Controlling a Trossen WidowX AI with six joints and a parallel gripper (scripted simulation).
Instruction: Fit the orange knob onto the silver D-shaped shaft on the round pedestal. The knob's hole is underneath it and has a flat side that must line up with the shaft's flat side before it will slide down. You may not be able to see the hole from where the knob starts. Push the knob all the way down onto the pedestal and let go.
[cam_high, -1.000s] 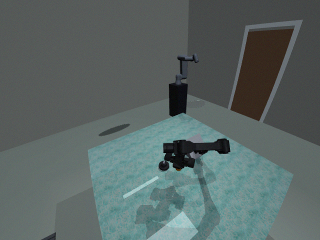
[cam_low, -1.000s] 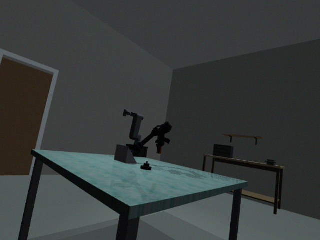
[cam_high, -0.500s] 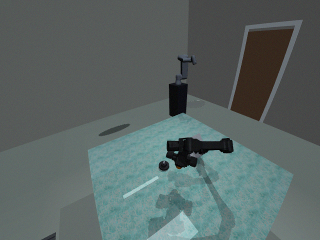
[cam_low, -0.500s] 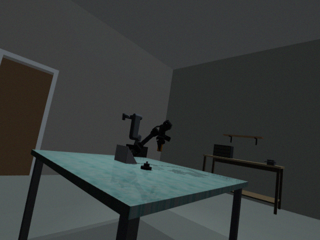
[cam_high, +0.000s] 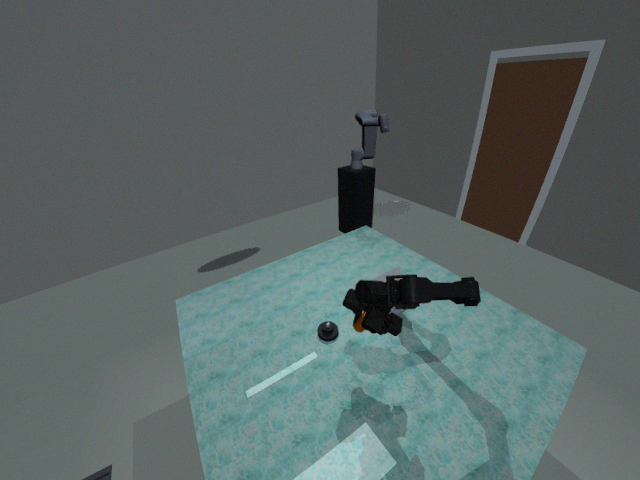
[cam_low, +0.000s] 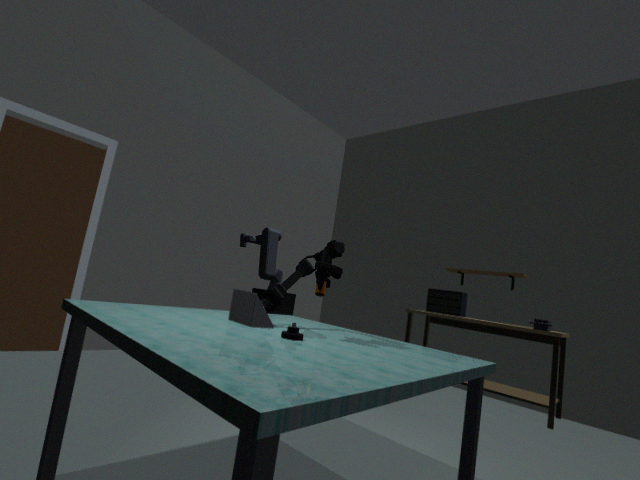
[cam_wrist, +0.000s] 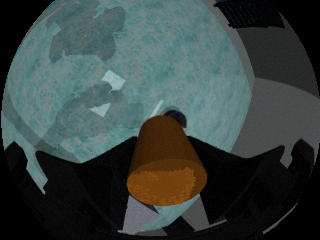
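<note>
The orange knob is 1 cm behind my gripper tip, 1 cm to the left of it and 3 cm above it. The rest, counted from my gripper tip: round black pedestal (2 cm ahead, 15 cm to the right, 16 cm below).
</note>
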